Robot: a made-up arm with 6 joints. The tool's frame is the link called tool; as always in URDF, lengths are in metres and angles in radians.
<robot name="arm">
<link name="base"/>
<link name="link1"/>
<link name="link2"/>
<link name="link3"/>
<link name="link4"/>
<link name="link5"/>
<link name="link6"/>
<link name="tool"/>
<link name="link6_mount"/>
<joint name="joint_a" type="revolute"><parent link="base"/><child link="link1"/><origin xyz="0.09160 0.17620 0.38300" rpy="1.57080 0.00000 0.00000"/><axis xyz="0 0 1"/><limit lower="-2.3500" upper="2.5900" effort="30" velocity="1.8"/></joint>
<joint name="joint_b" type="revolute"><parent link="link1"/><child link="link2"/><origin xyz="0.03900 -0.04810 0.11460" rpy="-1.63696 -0.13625 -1.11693"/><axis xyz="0 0 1"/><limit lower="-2.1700" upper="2.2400" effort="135" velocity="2.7"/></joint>
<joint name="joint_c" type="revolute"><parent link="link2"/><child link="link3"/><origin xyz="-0.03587 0.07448 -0.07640" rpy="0.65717 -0.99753 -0.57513"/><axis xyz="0 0 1"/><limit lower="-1.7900" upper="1.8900" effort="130" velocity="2.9"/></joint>
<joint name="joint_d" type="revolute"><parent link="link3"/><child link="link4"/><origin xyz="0.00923 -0.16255 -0.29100" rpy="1.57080 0.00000 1.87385"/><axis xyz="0 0 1"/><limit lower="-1.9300" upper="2.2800" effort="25" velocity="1.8"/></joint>
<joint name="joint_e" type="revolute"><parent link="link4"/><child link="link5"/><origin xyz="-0.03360 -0.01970 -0.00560" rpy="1.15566 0.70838 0.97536"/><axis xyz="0 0 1"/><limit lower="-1.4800" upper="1.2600" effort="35" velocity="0.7"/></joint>
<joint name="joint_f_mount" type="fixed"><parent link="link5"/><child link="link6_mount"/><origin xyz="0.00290 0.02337 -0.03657" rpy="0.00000 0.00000 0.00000"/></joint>
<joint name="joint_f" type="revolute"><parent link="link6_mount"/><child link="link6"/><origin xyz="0.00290 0.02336 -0.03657" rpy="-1.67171 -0.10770 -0.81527"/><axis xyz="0 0 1"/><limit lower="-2.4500" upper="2.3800" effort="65" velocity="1.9"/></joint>
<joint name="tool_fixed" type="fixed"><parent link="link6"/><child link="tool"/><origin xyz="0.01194 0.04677 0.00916" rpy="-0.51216 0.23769 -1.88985"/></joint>
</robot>
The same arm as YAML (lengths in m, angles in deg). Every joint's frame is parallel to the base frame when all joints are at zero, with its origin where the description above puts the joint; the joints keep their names.
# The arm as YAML. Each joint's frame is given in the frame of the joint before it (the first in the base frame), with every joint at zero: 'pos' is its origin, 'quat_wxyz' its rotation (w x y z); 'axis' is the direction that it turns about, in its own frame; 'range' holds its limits. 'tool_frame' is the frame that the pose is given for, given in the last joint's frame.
length_unit: m
angle_unit: deg
joints:
  - joint: joint_a
    pos: [0.0916, 0.1762, 0.383]
    quat_wxyz: [1.0, 0.0, 0.0, 0.0]
    axis: [0.0, -1.0, 0.0]
    range: [-134.65, 148.4]
  - joint: joint_b
    pos: [0.039, -0.1146, -0.0481]
    quat_wxyz: [1.0, 0.0, 0.0, 0.0]
    axis: [0.900729, 0.065502, 0.429414]
    range: [-124.33, 128.34]
  - joint: joint_c
    pos: [-0.0844, 0.0735, -0.0121]
    quat_wxyz: [1.0, 0.0, 0.0, 0.0]
    axis: [0.0, 0.0, 1.0]
    range: [-102.56, 108.29]
  - joint: joint_d
    pos: [-0.0397, -0.1579, -0.291]
    quat_wxyz: [1.0, 0.0, 0.0, 0.0]
    axis: [1.0, 0.0, 0.0]
    range: [-110.58, 130.63]
  - joint: joint_e
    pos: [-0.0056, -0.0336, -0.0197]
    quat_wxyz: [1.0, 0.0, 0.0, 0.0]
    axis: [0.306285, 0.904755, -0.295985]
    range: [-84.8, 72.19]
  - joint: joint_f
    pos: [0.0063, -0.0637, 0.0589]
    quat_wxyz: [1.0, 0.0, 0.0, 0.0]
    axis: [-0.038101, 0.221006, 0.974528]
    range: [-140.37, 136.36]
tool_frame:
  pos: [-0.0302, -0.0352, 0.0162]
  quat_wxyz: [0.828897, -0.378886, 0.032311, 0.410281]

